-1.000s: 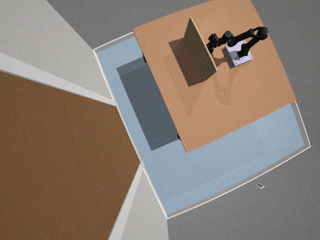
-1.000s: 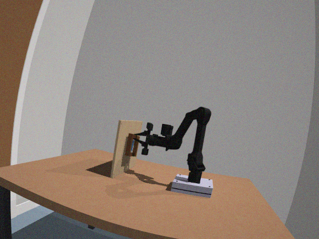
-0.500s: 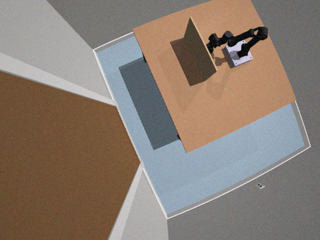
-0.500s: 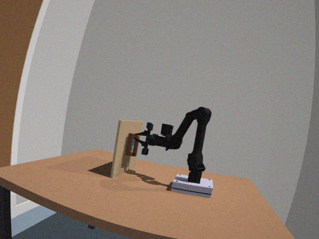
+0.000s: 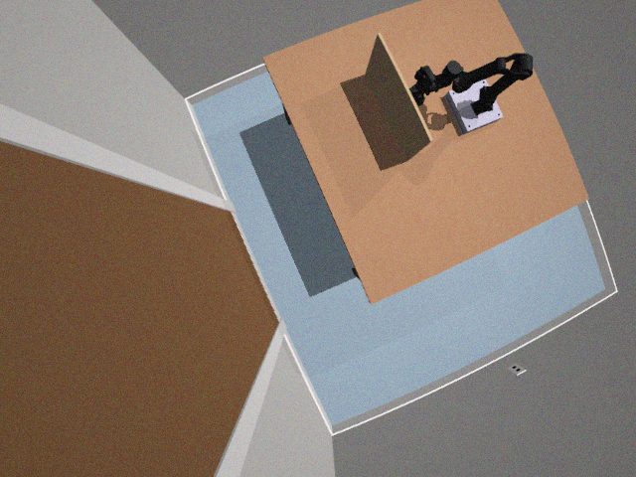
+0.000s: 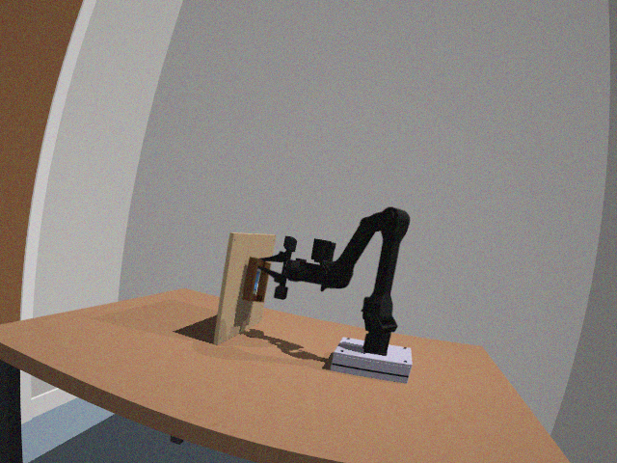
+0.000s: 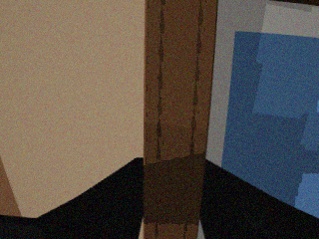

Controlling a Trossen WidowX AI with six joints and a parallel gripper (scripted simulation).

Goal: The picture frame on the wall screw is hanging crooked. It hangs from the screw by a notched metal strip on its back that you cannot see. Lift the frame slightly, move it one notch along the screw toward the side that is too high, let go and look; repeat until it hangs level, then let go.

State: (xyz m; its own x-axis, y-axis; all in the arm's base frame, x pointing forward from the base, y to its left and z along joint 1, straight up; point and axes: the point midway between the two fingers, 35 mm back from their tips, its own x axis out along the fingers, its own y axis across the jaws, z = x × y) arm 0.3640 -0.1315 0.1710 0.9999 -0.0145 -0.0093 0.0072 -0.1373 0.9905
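The picture frame is 1 cm to the left of my gripper tip and 5 cm below it. Also, from my gripper tip: wall panel (2 cm ahead, 1 cm to the right, 7 cm below).
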